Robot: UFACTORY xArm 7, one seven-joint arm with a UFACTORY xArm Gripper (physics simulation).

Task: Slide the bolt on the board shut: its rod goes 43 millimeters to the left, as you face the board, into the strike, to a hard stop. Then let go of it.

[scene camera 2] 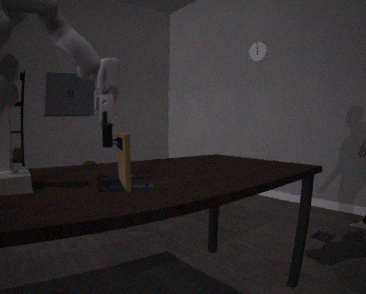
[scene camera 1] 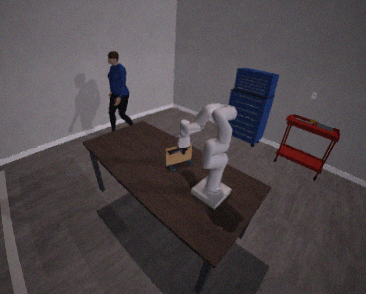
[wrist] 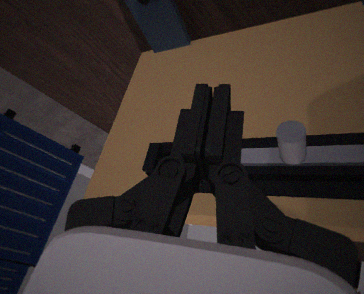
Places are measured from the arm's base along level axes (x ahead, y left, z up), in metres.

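Pixels of known places: gripper, fingertip midpoint: [scene camera 2: 107, 147] [scene camera 1: 183, 153] [wrist: 215, 102]; arm's base at its link origin: [scene camera 2: 0, 173] [scene camera 1: 211, 187].
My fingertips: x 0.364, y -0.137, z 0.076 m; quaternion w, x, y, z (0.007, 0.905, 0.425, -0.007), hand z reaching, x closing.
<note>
Ahead of a thing's pixels: the offset from my fingertips to its top centre. "pt": to the spot under its first point. Level surfaces: height alone.
The upright wooden board @(dx +0.056, dy -0.013, dz +0.047 m) [scene camera 1: 179, 159] [scene camera 2: 125, 162] [wrist: 250, 75] stands on blue feet. In the wrist view, the bolt's pale grey rod @(dx +0.060, dy +0.033, dz +0.017 m) [wrist: 322, 154] runs in its black housing @(pt dx +0.059, dy +0.019, dz +0.027 m) [wrist: 310, 188], with a round grey knob @(dx +0.036, dy +0.021, dz +0.018 m) [wrist: 291, 142] standing out from it. My gripper [scene camera 1: 185, 151] [scene camera 2: 107, 144] [wrist: 215, 102] is shut and empty, on the robot's side of the board. In the wrist view its fingers stand left of the knob, with a gap between, and hide part of the housing and rod. The strike cannot be made out, so the rod's distance from it cannot be told.
The board stands on the dark wooden table @(dz -0.129 m) [scene camera 1: 135, 175] [scene camera 2: 215, 175]. One blue foot @(dx +0.016, dy -0.093, dz -0.121 m) [wrist: 160, 25] shows at the top of the wrist view. A blue tool cabinet [scene camera 1: 251, 107] [wrist: 35, 192], a red cart [scene camera 1: 305, 158] and a person [scene camera 1: 118, 82] are beyond the table.
</note>
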